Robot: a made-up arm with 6 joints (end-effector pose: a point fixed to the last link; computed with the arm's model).
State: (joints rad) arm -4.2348 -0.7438 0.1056 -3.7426 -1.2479 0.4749
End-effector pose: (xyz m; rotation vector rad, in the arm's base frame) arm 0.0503 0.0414 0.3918 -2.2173 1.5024 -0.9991
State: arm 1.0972 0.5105 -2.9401 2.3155 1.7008 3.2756
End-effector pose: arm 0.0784 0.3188 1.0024 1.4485 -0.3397 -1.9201
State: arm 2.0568 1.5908 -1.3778 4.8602 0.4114 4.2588
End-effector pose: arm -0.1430 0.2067 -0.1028 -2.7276 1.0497 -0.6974
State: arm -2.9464 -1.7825 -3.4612 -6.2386 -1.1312 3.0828
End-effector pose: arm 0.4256 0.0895 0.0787 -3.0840 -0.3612 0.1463
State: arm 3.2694 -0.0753 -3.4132 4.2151 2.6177 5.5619
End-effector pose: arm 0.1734 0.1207 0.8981 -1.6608 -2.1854 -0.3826
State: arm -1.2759 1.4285 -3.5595 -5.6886 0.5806 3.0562
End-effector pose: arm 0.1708 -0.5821 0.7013 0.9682 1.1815 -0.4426
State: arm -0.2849 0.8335 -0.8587 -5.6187 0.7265 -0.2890
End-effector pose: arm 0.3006 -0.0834 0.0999 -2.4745 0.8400 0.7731
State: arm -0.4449 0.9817 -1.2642 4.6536 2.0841 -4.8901
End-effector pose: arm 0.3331 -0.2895 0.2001 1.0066 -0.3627 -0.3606
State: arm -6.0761 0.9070 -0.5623 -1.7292 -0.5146 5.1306
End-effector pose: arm 0.1426 0.1416 0.1573 -0.1845 -2.5619 -0.5244
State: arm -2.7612 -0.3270 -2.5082 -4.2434 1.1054 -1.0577
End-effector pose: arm 0.0167 -0.0421 1.1194 1.0805 -0.0850 1.3888
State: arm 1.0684 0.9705 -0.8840 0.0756 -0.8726 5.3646
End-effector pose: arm 0.2069 0.3579 0.1653 -1.6591 -2.3556 -1.1946
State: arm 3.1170 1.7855 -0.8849 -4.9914 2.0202 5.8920
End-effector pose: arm -0.0015 -0.1123 0.0443 1.0769 0.3981 -1.0572
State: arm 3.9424 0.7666 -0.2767 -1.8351 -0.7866 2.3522
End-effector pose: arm 0.0137 -0.1506 0.2383 -0.0843 2.1426 -0.2132
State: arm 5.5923 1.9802 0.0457 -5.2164 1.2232 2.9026
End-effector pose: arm -0.1045 0.1582 0.4012 -0.9365 0.3150 -0.4369
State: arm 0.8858 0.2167 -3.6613 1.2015 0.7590 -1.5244
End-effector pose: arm -0.0682 -0.0673 1.0605 0.5577 -0.7685 -2.5460
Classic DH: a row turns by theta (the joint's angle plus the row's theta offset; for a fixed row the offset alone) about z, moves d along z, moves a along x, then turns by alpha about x. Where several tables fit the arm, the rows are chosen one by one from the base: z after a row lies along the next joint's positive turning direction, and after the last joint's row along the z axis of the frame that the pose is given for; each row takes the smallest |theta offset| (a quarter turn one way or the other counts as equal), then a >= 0, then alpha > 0; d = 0 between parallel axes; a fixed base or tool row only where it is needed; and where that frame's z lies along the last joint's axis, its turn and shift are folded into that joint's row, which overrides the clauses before.
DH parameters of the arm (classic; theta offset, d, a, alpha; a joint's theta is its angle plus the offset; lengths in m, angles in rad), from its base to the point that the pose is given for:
joint 1: 0 0.404 0 -1.5708
joint 2: -1.3857 0 0.2716 0
joint 3: 1.3857 0 0.075 -1.5708
joint 4: 0 0.329 0 1.5708
joint 5: 0 0 0.074 -1.5708
joint 6: 0 0.094 0 0

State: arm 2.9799 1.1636 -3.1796 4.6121 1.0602 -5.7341
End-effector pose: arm -0.6118 0.1460 0.7249 -0.4572 -1.4044 -1.6551
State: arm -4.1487 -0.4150 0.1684 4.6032 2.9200 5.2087
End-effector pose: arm 0.0339 0.1191 0.4433 0.0083 0.3132 -0.3712
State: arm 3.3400 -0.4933 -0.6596 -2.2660 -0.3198 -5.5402
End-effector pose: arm -0.2624 -0.1309 0.5126 1.7878 -1.3167 -0.4950
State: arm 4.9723 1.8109 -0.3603 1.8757 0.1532 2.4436
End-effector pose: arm -0.0994 0.1555 0.1831 -1.6808 -0.4525 -0.2222
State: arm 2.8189 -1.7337 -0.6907 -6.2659 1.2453 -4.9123
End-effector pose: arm -0.0035 0.0000 0.7398 -1.5174 -1.3490 0.6973
